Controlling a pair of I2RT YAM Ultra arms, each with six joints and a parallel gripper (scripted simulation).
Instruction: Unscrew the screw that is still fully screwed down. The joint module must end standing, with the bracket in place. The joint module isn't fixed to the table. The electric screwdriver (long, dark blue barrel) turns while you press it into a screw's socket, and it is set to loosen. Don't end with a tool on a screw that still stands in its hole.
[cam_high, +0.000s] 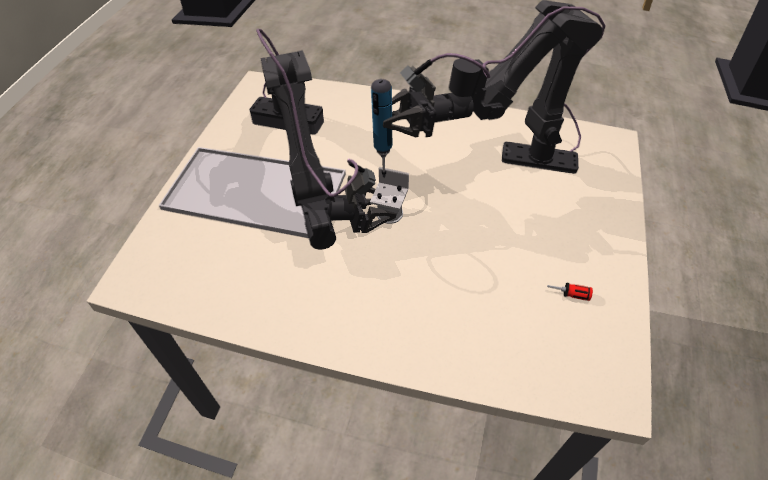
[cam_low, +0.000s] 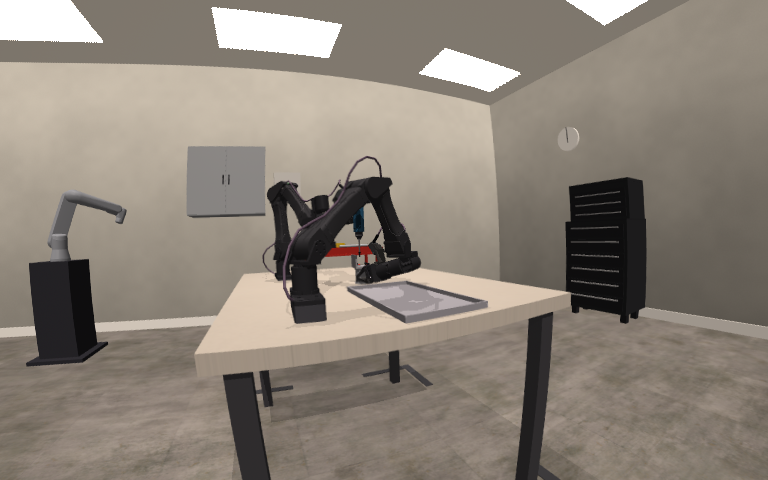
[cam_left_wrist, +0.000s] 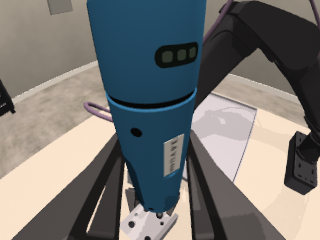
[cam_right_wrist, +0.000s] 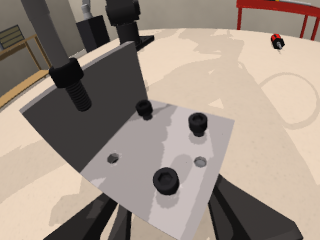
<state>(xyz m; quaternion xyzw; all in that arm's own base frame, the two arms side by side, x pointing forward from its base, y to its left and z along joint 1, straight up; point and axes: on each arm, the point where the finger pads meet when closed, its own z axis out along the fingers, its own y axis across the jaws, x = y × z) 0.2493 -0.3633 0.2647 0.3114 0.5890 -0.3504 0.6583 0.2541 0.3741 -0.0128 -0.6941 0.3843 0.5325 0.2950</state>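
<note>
My right hand is 50 mm below the grey L-shaped bracket. The rest, counted from my right hand: shallow grey tray 350 mm to the right, 20 mm below; then small red-handled screwdriver 140 mm ahead, 430 mm to the left, 10 mm below.
</note>
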